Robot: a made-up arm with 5 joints.
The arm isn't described. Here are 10 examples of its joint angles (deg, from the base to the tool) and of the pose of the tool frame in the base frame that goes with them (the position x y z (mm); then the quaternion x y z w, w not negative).
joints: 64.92 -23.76 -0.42 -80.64 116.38
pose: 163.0 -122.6 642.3 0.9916 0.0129 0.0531 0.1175
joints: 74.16 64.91 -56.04 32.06 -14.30
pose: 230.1 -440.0 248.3 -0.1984 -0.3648 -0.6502 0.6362
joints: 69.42 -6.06 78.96 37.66 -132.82
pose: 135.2 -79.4 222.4 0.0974 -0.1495 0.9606 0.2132
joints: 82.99 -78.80 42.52 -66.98 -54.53
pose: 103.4 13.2 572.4 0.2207 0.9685 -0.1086 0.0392
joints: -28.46 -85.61 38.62 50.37 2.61
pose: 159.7 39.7 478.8 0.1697 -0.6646 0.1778 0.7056
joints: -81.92 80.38 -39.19 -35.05 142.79
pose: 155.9 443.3 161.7 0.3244 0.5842 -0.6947 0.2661
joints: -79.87 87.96 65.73 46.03 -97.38
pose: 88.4 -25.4 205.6 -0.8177 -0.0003 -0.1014 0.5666
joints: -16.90 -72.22 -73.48 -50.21 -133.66
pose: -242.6 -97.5 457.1 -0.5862 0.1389 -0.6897 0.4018
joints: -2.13 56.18 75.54 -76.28 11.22
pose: 249.1 11.6 144.5 -0.0163 -0.2966 0.0879 0.9508
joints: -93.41 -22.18 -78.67 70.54 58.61
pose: 89.9 52.4 691.6 0.2794 -0.8211 0.4798 0.1320
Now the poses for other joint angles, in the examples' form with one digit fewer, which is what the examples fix.
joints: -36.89 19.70 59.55 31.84 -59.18
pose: 210 91 189 -0.139 0.119 -0.213 0.960
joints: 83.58 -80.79 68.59 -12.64 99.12
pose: 119 -123 450 -0.843 -0.001 0.060 0.535
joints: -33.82 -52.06 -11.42 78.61 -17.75
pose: 168 54 572 0.278 -0.541 0.092 0.789
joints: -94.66 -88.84 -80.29 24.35 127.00
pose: 124 -386 423 -0.226 -0.859 -0.434 0.153
